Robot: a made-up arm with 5 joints. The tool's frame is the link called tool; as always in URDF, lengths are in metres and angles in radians. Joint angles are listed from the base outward. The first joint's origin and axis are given. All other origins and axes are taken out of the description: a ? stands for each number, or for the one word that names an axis. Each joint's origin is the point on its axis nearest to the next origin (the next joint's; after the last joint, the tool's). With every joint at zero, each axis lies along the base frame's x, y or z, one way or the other. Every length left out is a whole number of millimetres.
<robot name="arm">
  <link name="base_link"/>
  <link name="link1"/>
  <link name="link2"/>
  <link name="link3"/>
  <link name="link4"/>
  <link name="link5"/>
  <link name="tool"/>
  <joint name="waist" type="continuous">
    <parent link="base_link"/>
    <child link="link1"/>
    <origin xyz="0 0.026 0.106"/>
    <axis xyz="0 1 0"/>
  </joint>
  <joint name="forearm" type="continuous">
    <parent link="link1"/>
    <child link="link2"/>
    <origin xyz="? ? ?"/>
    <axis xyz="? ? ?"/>
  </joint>
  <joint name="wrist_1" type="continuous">
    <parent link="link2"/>
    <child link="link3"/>
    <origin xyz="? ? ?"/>
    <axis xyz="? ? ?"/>
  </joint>
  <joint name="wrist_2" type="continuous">
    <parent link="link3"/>
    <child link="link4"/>
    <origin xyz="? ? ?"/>
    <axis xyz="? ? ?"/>
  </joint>
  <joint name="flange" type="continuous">
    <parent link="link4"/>
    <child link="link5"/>
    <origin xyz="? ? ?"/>
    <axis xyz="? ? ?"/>
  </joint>
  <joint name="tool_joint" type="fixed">
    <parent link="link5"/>
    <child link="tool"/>
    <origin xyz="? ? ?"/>
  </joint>
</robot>
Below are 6 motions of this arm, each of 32 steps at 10 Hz.
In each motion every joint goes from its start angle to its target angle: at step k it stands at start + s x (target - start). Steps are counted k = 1, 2, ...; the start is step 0. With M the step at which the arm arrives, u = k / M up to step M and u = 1 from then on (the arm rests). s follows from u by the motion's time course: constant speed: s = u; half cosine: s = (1 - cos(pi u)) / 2; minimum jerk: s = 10 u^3 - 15 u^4 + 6 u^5.
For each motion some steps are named. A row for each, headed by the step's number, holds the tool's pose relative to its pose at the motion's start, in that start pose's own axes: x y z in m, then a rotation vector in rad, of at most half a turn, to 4 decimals.
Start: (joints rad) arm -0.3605 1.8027 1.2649 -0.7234 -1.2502
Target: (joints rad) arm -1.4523 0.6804 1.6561 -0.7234 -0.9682
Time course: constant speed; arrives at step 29
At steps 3, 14, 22, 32:
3: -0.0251 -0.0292 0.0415 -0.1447 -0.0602 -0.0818
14: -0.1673 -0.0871 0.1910 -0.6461 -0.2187 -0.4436
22: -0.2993 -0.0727 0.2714 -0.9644 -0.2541 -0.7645
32: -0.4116 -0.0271 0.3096 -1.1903 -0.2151 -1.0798

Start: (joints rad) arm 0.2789 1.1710 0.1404 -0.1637 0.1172
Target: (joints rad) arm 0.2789 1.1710 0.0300 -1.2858 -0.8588
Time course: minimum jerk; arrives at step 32
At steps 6, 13, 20, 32:
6: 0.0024 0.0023 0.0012 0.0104 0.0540 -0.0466
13: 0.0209 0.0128 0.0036 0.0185 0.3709 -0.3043
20: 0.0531 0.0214 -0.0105 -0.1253 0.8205 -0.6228
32: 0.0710 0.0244 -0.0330 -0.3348 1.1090 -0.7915

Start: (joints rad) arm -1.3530 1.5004 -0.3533 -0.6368 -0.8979
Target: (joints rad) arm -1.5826 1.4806 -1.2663 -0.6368 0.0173
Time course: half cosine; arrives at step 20
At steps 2, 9, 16, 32:
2: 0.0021 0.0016 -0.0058 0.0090 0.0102 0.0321
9: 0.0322 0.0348 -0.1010 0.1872 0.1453 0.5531
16: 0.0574 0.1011 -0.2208 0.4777 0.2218 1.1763
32: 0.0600 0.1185 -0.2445 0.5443 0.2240 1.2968

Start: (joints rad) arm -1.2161 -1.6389 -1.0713 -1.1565 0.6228
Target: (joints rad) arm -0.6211 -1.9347 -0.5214 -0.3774 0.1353
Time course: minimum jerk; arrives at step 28
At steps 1, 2, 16, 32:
1: -0.0001 0.0002 0.0000 -0.0004 -0.0003 -0.0007
2: -0.0010 0.0015 0.0003 -0.0030 -0.0021 -0.0051
16: -0.0827 0.3246 0.0041 -0.6600 -0.4157 -0.9127
32: -0.0347 0.4976 -0.0331 -1.1334 -0.6734 -1.3204

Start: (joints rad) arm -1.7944 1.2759 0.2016 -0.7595 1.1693
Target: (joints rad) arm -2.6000 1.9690 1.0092 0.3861 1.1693
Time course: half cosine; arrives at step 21
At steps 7, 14, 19, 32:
7: 0.0520 0.1185 0.1571 -0.5066 0.2370 -0.1060
14: 0.3265 0.3776 0.3069 -1.4527 0.8464 0.0392
19: 0.4951 0.4669 0.2837 -1.7845 1.1772 0.2981
32: 0.5119 0.4738 0.2783 -1.8111 1.2106 0.3307

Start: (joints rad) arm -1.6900 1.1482 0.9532 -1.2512 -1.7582
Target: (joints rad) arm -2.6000 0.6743 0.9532 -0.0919 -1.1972
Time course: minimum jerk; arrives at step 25
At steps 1, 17, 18, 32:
1: 0.0000 -0.0003 -0.0001 0.0006 0.0003 -0.0002
17: -0.0984 -0.3483 -0.1263 0.8101 -0.0672 -0.4221
18: -0.1150 -0.3660 -0.1374 0.8564 -0.1037 -0.4562
32: -0.1629 -0.4065 -0.1675 0.9654 -0.2159 -0.5488

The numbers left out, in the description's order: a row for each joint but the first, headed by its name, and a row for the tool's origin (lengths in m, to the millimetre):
forearm: xyz -0.046 0 0.07, axis 0 0 1
wrist_1: xyz 0.102 -0.007 0, axis -1 0 0
wrist_2: xyz 0 -0.469 0.041, axis 0 -1 0
flange: xyz -0.005 0 0.001, axis 0 0 1
tool: xyz -0.056 0.038 0

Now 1 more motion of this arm.
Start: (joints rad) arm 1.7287 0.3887 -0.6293 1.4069 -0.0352
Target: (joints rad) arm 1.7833 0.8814 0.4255 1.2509 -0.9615
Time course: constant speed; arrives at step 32
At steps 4, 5, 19, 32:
4: 0.0581 0.0147 -0.0122 0.0203 0.0598 0.0198
5: 0.0723 0.0198 -0.0159 0.0248 0.0740 0.0249
19: 0.2435 0.1449 -0.0800 0.0698 0.2376 0.1026
32: 0.3349 0.3324 -0.1236 0.1035 0.3138 0.1770

